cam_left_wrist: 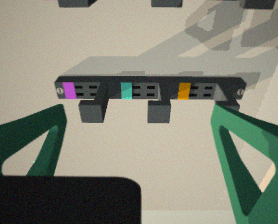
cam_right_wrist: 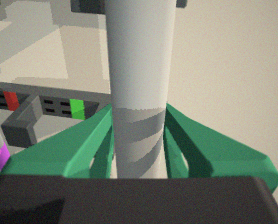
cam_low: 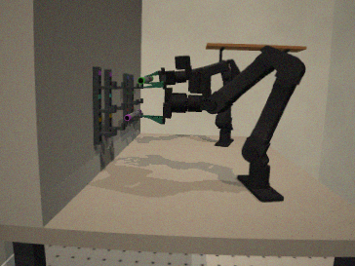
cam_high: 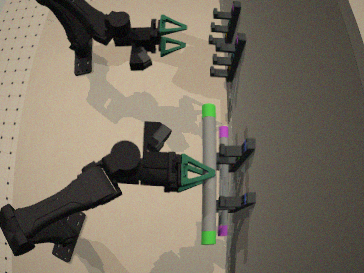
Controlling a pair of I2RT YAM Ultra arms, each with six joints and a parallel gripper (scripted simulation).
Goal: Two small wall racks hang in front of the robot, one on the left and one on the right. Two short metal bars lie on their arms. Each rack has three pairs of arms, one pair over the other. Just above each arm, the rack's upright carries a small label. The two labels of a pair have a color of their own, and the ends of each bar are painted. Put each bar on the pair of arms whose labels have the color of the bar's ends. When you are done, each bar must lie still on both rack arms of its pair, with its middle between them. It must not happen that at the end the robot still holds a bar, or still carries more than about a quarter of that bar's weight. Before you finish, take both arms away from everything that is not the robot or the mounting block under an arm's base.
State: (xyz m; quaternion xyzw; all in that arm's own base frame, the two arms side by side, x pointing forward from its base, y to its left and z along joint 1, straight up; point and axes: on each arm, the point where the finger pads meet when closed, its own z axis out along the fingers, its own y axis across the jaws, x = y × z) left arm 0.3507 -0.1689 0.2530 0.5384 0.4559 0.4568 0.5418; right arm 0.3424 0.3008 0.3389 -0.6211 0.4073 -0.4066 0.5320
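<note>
Now: the magenta-ended bar 60 mm ahead of my right hand, 10 mm to the left of it and 170 mm below it. From my right hand the other things lie so: green-ended bar: right at my right hand; then dark wall: 160 mm ahead, 200 mm to the left, 90 mm above.
</note>
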